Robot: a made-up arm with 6 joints. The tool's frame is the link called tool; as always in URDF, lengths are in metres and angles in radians. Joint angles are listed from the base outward. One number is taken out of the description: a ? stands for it. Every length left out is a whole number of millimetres.
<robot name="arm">
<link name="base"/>
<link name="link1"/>
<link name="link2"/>
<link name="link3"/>
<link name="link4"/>
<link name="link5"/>
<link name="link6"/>
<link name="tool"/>
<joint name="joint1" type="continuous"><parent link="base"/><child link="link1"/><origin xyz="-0.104 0.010 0.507" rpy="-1.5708 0.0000 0.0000"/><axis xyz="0 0 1"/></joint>
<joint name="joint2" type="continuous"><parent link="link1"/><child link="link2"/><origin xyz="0.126 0.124 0.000" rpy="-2.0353 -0.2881 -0.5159"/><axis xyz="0 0 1"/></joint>
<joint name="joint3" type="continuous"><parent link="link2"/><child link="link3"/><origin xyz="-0.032 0.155 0.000" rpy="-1.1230 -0.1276 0.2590"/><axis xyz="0 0 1"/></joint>
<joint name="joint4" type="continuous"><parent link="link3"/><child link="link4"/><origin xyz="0.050 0.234 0.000" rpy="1.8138 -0.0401 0.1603"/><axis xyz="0 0 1"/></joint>
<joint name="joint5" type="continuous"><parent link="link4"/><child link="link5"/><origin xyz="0.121 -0.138 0.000" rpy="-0.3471 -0.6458 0.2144"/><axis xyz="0 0 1"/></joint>
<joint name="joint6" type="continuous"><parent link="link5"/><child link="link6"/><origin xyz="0.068 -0.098 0.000" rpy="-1.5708 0.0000 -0.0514"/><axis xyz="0 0 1"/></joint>
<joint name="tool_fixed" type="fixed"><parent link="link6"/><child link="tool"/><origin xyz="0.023 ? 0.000" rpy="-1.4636 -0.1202 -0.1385"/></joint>
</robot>
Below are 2 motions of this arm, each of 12 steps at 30 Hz.
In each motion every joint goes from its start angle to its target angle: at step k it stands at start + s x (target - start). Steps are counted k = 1, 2, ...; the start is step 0. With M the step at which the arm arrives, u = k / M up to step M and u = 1 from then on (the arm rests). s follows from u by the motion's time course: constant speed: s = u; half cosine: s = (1 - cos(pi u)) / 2; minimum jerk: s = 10 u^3 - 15 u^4 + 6 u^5.
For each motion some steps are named. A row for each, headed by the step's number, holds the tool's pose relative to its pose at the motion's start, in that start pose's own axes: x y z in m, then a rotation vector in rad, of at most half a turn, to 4 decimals.
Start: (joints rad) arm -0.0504 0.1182 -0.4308 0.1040 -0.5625 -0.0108
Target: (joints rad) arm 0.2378 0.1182 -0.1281 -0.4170 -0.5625 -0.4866
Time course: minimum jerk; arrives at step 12
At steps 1, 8, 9, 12:
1: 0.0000 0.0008 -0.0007 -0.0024 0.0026 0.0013
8: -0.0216 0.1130 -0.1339 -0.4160 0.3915 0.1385
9: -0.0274 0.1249 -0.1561 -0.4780 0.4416 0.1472
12: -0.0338 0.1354 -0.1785 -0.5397 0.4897 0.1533

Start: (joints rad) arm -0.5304 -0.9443 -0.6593 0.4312 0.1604 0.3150
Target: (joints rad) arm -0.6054 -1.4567 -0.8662 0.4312 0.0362 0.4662
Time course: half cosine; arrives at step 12
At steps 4, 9, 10, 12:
4: -0.0030 0.0664 -0.0306 -0.1364 -0.0177 0.0391
9: -0.0073 0.1973 -0.1408 -0.4618 -0.0430 0.1206
10: -0.0073 0.2108 -0.1585 -0.5042 -0.0444 0.1298
12: -0.0071 0.2214 -0.1738 -0.5398 -0.0452 0.1373

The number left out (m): 0.123
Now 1 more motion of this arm.
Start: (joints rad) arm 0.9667 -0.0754 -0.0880 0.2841 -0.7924 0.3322
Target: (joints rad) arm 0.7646 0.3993 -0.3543 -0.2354 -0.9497 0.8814
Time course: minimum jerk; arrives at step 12
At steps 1, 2, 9, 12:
1: -0.0012 0.0002 0.0001 -0.0001 -0.0036 0.0019
2: -0.0086 0.0014 0.0005 -0.0009 -0.0251 0.0133
9: -0.2206 0.0041 -0.0330 0.0470 -0.6230 0.3830
12: -0.2448 0.0004 -0.0431 0.0614 -0.6936 0.4339

